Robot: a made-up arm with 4 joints.
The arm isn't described. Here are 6 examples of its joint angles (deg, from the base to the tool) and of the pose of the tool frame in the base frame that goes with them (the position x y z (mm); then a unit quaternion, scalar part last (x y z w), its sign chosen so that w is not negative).
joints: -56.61 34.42 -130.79 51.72
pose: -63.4 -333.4 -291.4 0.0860 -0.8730 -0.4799 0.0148
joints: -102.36 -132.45 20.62 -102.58
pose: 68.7 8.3 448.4 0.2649 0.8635 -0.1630 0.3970
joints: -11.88 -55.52 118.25 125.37
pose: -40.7 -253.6 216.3 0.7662 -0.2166 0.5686 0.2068
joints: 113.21 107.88 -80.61 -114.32
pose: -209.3 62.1 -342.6 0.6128 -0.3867 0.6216 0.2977
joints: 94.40 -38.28 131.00 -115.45
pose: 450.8 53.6 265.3 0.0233 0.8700 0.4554 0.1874
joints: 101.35 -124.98 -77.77 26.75
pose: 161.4 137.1 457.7 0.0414 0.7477 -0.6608 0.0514
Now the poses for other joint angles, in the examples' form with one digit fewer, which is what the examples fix.
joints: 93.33 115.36 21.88 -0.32
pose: -136 -166 -269 0.497 0.672 0.493 0.242
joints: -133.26 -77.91 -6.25 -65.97
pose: -256 310 408 0.063 0.626 -0.402 0.665
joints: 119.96 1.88 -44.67 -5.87
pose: 422 221 -299 0.327 -0.194 0.821 0.427
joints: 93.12 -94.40 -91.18 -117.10
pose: 202 159 448 0.603 0.368 -0.322 0.630
